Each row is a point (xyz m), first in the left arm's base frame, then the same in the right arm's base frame.
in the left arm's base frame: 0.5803 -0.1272 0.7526
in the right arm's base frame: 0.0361 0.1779 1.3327
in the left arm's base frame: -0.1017 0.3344 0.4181
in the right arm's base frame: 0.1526 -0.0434 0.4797
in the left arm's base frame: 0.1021 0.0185 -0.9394
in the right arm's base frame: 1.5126 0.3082 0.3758
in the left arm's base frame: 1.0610 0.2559 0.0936
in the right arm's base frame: 0.4629 0.9402 1.1117
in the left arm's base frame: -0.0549 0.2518 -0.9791
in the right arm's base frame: 1.4517 0.3145 0.0985
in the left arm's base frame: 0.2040 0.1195 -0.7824
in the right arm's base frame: 1.3261 0.4030 0.4141
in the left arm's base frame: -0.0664 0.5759 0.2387
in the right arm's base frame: 0.2119 0.1591 0.2624
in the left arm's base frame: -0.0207 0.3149 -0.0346
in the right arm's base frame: 0.5695 0.1296 0.3896
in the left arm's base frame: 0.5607 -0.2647 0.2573
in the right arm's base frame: 0.5431 0.2185 1.2559
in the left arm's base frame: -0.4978 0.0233 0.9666
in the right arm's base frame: -0.2060 -0.6706 0.6603
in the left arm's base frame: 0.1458 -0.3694 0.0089
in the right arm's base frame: 0.8184 -0.1077 1.0057
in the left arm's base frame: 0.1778 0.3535 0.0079
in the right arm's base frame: 0.5118 0.2995 0.4921
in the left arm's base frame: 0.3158 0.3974 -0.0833
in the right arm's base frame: 0.5737 0.4580 0.5102
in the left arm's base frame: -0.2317 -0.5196 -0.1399
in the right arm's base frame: 1.0223 -0.4535 0.8444
